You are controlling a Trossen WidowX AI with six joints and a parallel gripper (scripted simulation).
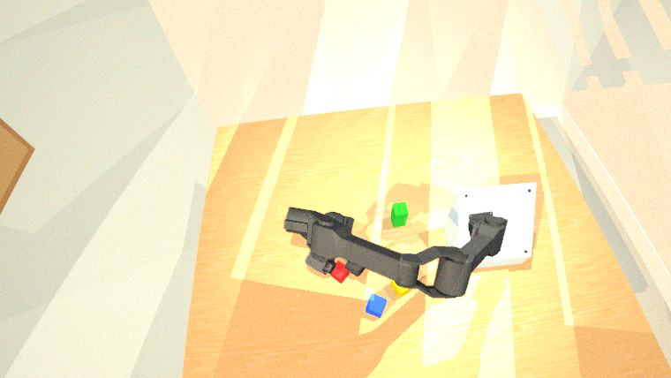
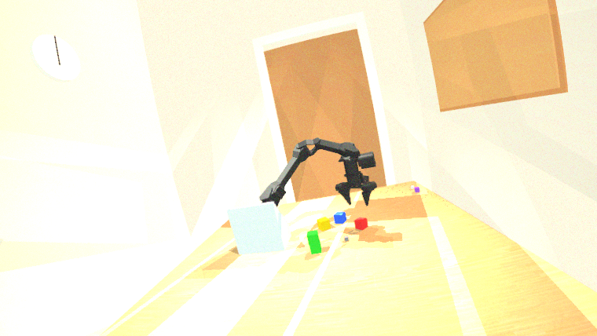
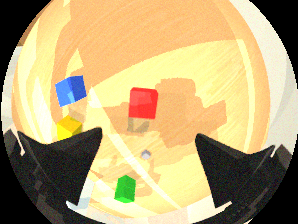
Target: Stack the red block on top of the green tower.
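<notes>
Right now the red block is 1 cm to the left of my gripper tip and 9 cm below it. The rest, counted from my gripper tip: tiny grey piece 7 cm behind, 9 cm to the right, 10 cm below; yellow block 17 cm behind, 7 cm to the left, 9 cm below; blue block 9 cm behind, 12 cm to the left, 9 cm below.
</notes>
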